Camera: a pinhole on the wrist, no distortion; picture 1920 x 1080 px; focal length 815.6 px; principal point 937.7 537.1 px. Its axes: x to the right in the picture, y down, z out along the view. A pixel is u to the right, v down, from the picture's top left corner.
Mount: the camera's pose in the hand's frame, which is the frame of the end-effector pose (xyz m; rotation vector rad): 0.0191 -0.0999 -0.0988 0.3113 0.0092 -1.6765
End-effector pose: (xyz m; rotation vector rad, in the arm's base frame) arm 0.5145 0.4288 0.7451 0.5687 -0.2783 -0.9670
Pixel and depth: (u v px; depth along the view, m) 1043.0 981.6 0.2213
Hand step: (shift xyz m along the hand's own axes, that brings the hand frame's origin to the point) 0.0901 -0.1852 0.1293
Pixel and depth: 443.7 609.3 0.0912
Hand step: 0.0142 -0.0643 0.0019
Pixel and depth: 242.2 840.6 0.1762
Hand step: 0.0626 0.0046 0.1136
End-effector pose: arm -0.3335 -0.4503 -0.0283 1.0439 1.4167 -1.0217
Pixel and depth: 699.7 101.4 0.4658
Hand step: -0.3029 -0.0214 0.3343
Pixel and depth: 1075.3 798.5 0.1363
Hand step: 0.0325 -0.1536 0.0352
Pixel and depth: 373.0 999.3 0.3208
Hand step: 0.1542 0.0319 0.2881
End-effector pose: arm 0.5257 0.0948 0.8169 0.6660 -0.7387 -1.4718
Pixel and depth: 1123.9 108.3 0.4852
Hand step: -0.3365 -0.2642 0.3003
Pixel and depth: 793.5 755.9 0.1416
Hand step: 0.0305 -0.1071 0.0493
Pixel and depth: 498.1 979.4 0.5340
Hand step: 0.2234 0.0416 0.5258
